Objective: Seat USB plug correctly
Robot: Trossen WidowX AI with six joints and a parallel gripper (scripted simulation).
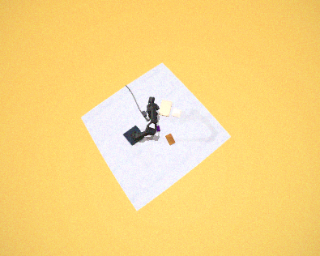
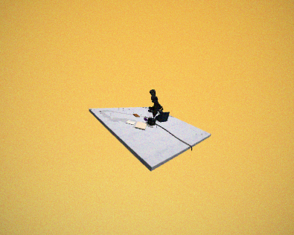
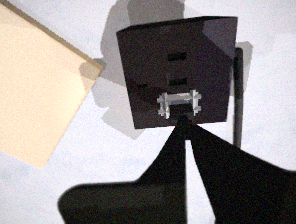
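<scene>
Right now my gripper tip is 20 mm above the USB plug. Also, from my gripper tip: cream card 180 mm ahead, 40 mm to the right, 100 mm below; then orange block 40 mm behind, 340 mm to the right, 100 mm below; then purple block 50 mm behind, 160 mm to the right, 100 mm below.
</scene>
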